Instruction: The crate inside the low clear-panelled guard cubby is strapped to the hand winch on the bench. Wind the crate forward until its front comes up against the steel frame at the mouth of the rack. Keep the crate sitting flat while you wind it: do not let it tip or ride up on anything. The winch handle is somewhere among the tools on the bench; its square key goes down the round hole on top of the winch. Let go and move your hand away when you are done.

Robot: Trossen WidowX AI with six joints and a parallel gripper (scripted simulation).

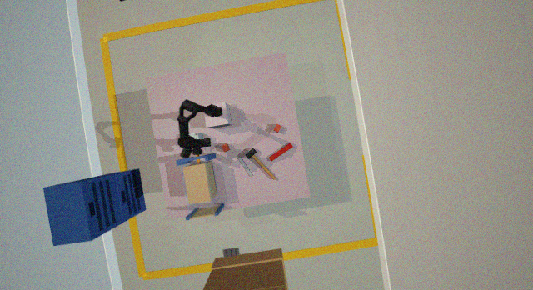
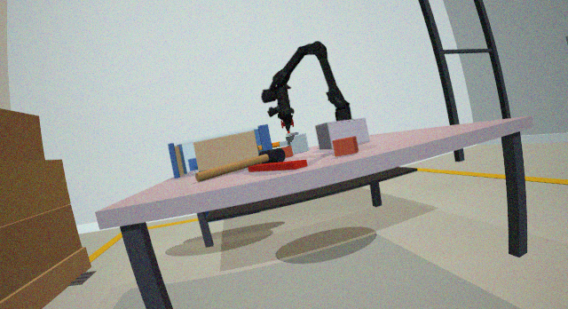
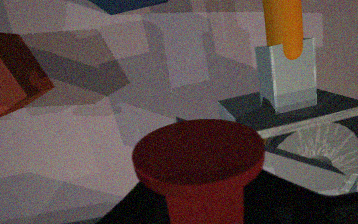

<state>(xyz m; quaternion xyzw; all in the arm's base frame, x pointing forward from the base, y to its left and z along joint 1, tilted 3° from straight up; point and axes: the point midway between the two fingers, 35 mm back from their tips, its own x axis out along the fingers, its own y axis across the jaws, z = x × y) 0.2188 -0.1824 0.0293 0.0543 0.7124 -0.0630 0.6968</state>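
My gripper tip is now 70 mm past the grey winch, 90 mm to the left of it and 80 mm above it. Round my gripper tip: blue steel frame 100 mm ahead, 90 mm to the right, 10 mm below; winch handle 20 mm behind, 30 mm to the right, 10 mm below; red knob 20 mm above.
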